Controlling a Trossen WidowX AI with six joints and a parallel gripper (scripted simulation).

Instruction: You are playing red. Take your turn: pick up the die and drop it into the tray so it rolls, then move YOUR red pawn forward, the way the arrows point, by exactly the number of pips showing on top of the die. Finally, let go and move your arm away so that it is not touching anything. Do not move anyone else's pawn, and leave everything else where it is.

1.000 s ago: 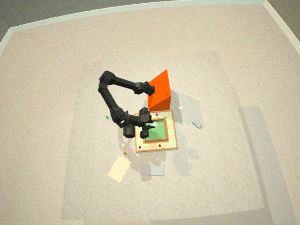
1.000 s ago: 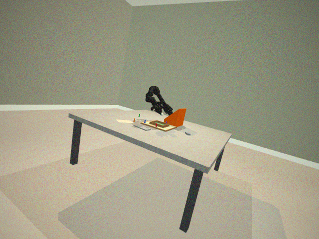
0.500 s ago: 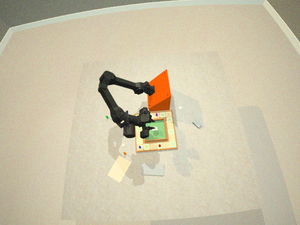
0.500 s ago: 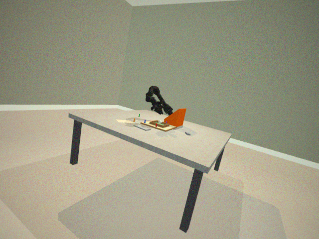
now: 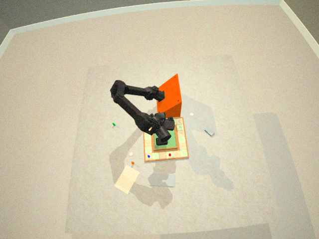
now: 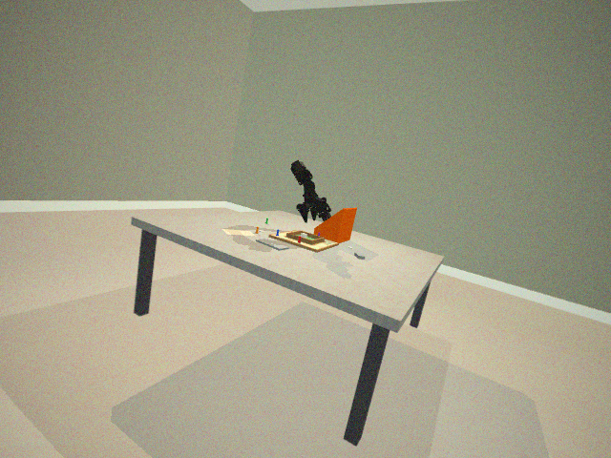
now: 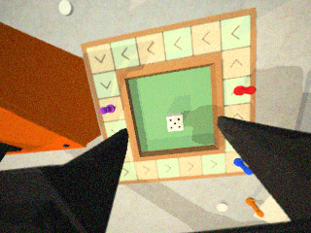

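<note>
My gripper tip is now 120 mm short of the red pawn, 80 mm above it and 20 mm to the right of it. Round my gripper tip: green tray (100 mm below, 10 mm ahead); white die (80 mm below, 20 mm to the right, 10 mm ahead); purple pawn (110 mm behind, 80 mm below, 20 mm to the left).
</note>
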